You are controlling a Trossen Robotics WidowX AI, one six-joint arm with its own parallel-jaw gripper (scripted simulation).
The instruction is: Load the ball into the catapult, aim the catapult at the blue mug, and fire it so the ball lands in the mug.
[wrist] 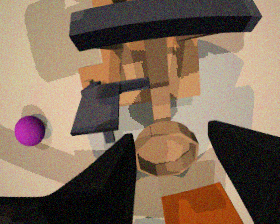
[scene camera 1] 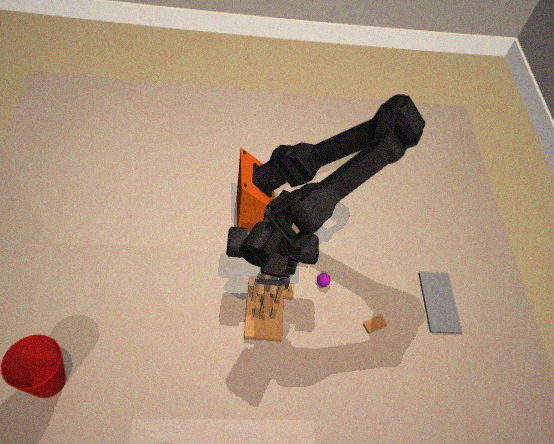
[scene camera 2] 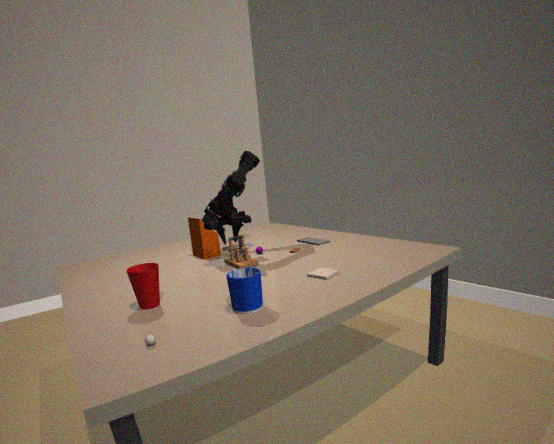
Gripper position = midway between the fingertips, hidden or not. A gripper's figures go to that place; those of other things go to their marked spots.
Scene:
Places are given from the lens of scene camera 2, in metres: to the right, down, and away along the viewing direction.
my gripper [scene camera 2: 230, 243]: -0.19, 0.09, 1.41
blue mug [scene camera 2: 245, 288]: -0.08, 0.17, 0.87
red cup [scene camera 2: 144, 278]: -0.37, 0.16, 0.94
The marked spots on the blue mug and the red cup are 0.30 m apart.

